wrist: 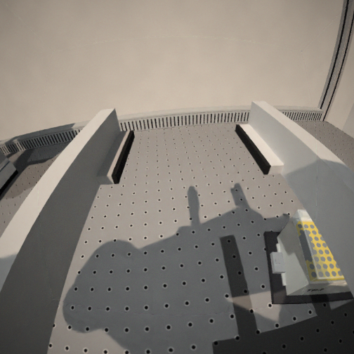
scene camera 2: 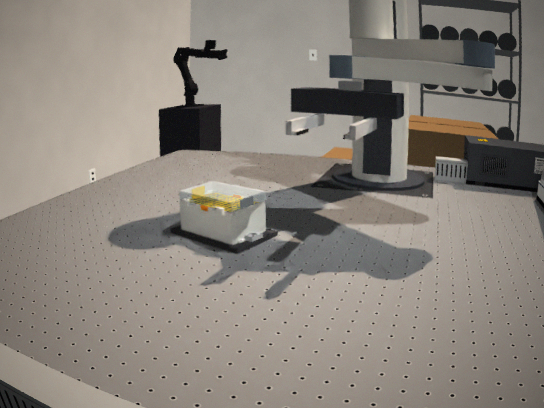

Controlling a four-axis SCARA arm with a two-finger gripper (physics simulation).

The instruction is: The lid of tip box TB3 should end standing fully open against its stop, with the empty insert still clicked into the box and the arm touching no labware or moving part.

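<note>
Tip box TB3 is whitish and stands upright on a black base. Its clear lid appears to lie down over the top; no lid panel stands upright. The yellow insert, with rows of holes, sits level inside; whether it is clicked in cannot be told. An orange mark shows on the box's upper side. My gripper is shut on nothing, with a wide gap between its pads. It hangs high, apart from the box, which is low right in the wrist view.
The robot's column stands behind the box. A dark instrument and a pale slotted block stand at the back right. A small black arm stands on a black pedestal beyond the perforated table.
</note>
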